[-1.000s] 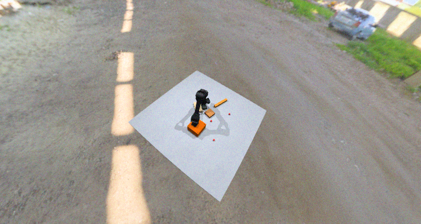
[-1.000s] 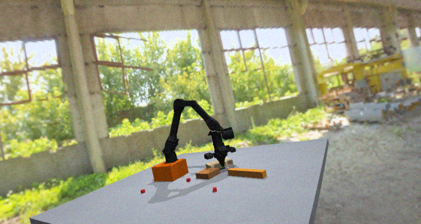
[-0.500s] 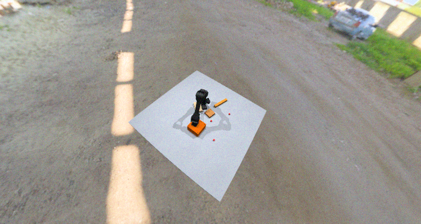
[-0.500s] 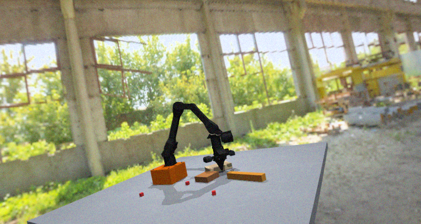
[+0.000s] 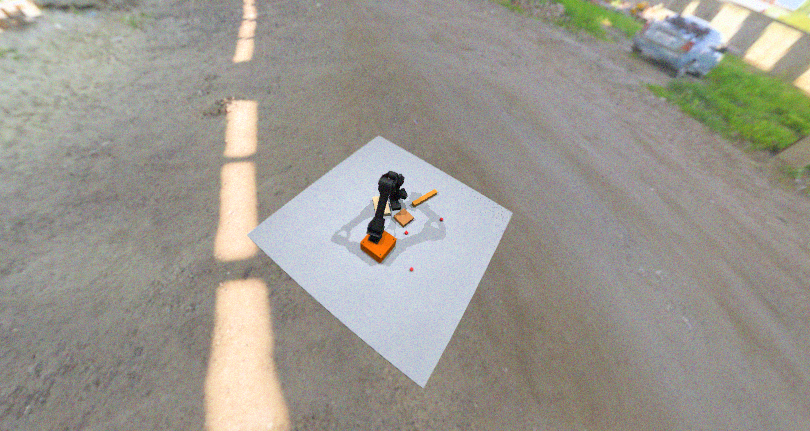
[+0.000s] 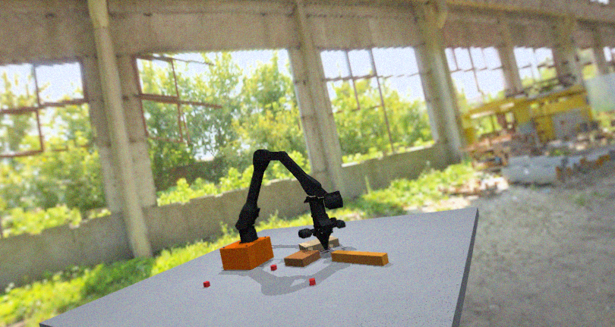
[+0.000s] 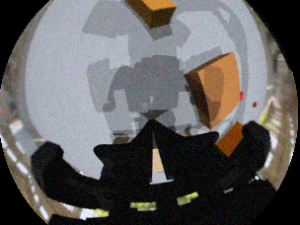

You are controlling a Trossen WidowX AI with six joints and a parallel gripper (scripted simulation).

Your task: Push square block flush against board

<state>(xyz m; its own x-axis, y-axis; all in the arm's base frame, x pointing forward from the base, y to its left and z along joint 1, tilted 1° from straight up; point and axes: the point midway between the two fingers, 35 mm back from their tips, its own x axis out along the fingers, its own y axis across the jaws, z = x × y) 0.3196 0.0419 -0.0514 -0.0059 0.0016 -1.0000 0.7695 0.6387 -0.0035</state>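
The pale tan flat block lies 60 mm to the left of my gripper tip, 50 mm behind it and 10 mm above it. From my gripper tip the other things lie so: long orange board (170 mm to the right, 170 mm ahead, 10 mm above); brown square block (110 mm to the right, 60 mm behind, 10 mm above).
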